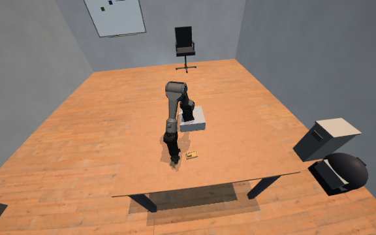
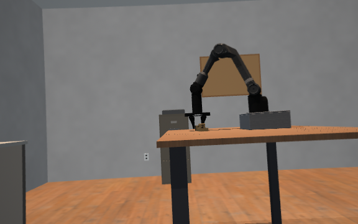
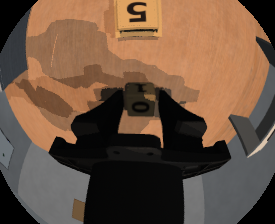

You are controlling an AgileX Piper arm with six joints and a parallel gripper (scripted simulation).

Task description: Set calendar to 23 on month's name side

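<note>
The tan calendar cube lies right at my hand. Round my hand: tan calendar tray (110 mm to the left, 10 mm below).
</note>
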